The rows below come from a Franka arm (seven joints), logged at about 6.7 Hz.
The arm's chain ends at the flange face. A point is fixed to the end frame.
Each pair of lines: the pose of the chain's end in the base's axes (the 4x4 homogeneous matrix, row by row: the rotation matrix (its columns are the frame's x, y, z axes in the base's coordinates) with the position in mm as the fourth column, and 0 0 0 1 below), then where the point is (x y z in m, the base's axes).
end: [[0.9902 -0.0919 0.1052 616.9], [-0.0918 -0.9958 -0.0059 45.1], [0.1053 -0.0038 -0.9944 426.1], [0 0 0 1]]
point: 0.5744 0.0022 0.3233
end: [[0.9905 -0.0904 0.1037 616.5], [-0.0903 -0.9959 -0.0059 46.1], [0.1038 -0.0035 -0.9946 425.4], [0 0 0 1]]
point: 0.5739 0.0031 0.3227
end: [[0.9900 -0.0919 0.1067 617.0], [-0.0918 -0.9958 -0.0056 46.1], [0.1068 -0.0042 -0.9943 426.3], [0 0 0 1]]
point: 0.5746 0.0032 0.3234
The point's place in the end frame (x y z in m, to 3 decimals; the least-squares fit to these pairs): -0.049 0.047 0.098
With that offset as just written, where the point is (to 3 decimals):
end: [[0.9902 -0.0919 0.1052 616.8], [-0.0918 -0.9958 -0.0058 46.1], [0.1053 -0.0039 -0.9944 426.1], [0 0 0 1]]
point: 0.574 0.003 0.323
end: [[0.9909 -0.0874 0.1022 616.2], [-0.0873 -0.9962 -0.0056 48.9], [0.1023 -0.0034 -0.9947 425.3], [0 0 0 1]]
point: 0.574 0.006 0.323
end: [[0.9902 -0.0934 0.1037 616.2], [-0.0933 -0.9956 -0.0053 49.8], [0.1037 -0.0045 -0.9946 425.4], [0 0 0 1]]
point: 0.573 0.007 0.323
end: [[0.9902 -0.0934 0.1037 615.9], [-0.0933 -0.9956 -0.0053 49.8], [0.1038 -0.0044 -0.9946 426.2], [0 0 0 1]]
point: 0.573 0.007 0.323
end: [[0.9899 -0.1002 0.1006 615.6], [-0.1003 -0.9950 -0.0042 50.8], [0.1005 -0.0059 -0.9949 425.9], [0 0 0 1]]
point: 0.572 0.009 0.323
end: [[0.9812 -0.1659 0.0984 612.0], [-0.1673 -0.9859 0.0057 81.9], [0.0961 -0.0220 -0.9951 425.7], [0 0 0 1]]
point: 0.566 0.044 0.322
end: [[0.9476 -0.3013 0.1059 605.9], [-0.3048 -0.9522 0.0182 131.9], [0.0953 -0.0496 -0.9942 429.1], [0 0 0 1]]
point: 0.556 0.104 0.325
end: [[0.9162 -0.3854 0.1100 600.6], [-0.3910 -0.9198 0.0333 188.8], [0.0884 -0.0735 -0.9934 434.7], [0 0 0 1]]
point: 0.548 0.168 0.330
